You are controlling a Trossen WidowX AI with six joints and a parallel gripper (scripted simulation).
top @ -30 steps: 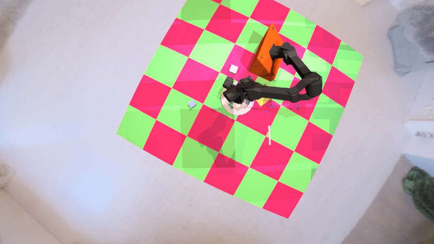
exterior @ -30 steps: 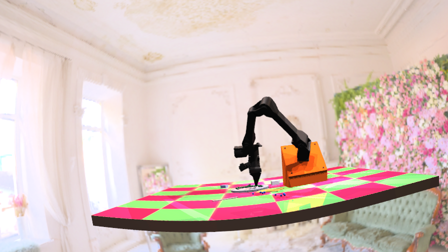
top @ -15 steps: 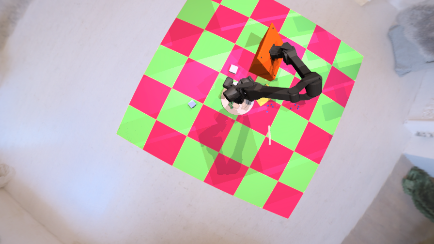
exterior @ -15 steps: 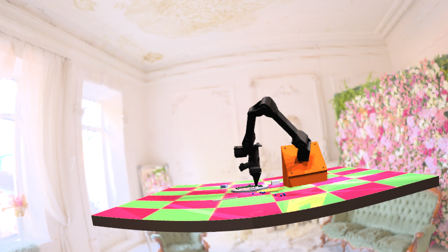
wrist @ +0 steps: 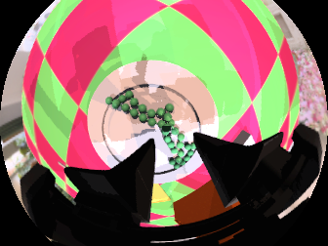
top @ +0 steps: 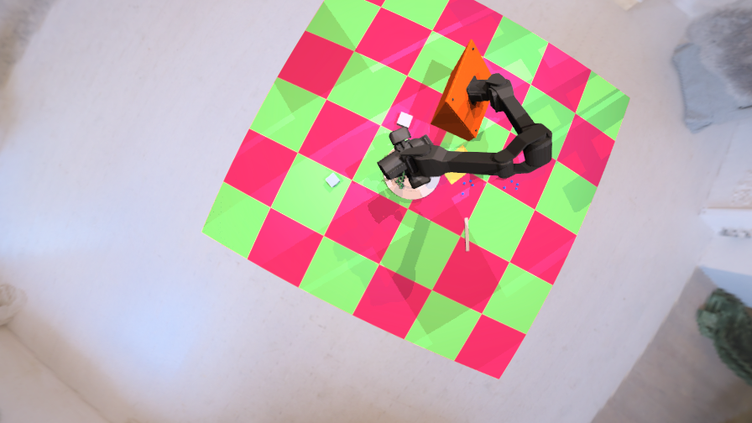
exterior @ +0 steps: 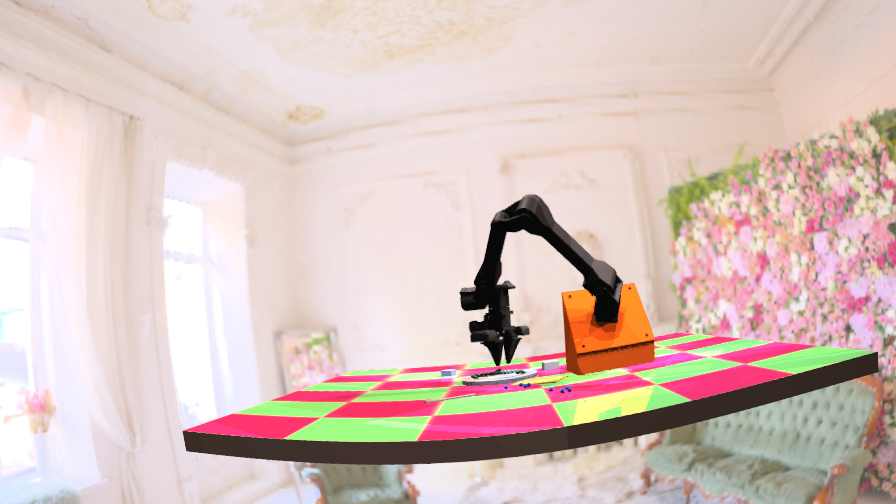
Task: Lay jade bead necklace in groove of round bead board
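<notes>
Now: gripper tip 3 cm to the right of the round bead board, 3 cm above it and 1 cm short of it. Also, from my gripper tip: pale blue cube (18 cm to the right, 18 cm ahead, 3 cm below); then white cube (13 cm behind, 8 cm to the right, 2 cm below); then yellow patch (16 cm to the left, 10 cm behind, 4 cm below).
</notes>
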